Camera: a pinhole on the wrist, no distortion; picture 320 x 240 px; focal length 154.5 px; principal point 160.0 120.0 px. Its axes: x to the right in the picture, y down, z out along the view. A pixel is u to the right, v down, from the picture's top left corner.
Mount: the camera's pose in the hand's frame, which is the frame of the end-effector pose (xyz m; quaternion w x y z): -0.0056 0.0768 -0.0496 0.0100 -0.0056 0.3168 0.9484
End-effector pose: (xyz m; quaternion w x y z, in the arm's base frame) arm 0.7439 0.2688 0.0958 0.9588 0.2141 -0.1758 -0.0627
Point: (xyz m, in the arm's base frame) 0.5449 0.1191 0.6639
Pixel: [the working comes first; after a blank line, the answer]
In the camera's frame: -0.0368 0.3765 0.5434

150 227
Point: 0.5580 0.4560 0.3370
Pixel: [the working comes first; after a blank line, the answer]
In the camera's frame: 0.1278 0.0023 0.3122

223 121
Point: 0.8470 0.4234 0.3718
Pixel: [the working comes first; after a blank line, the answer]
In the camera's frame: -0.1572 -0.0410 0.2598

67 96
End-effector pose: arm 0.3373 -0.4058 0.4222 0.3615 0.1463 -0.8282 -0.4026
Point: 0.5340 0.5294 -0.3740
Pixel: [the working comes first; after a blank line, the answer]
In the camera's frame: 0.9984 0.5536 0.5602

outside the picture
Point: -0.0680 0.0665 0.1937
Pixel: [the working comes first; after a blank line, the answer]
In the camera's frame: 0.0627 0.4014 0.5751

177 228
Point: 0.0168 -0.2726 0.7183
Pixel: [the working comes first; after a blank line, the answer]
In the camera's frame: -0.3004 -0.0441 0.3161

13 98
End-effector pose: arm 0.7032 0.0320 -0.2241 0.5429 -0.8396 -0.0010 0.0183
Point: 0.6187 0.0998 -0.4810
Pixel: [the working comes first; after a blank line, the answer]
In the camera's frame: 0.0680 0.0286 0.2544

201 137
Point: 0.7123 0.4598 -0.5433
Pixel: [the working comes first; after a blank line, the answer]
In the camera's frame: -0.0424 0.3111 0.4786

146 220
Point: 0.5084 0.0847 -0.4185
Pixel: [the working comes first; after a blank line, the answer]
In the camera's frame: 0.1803 0.0486 0.1969

301 158
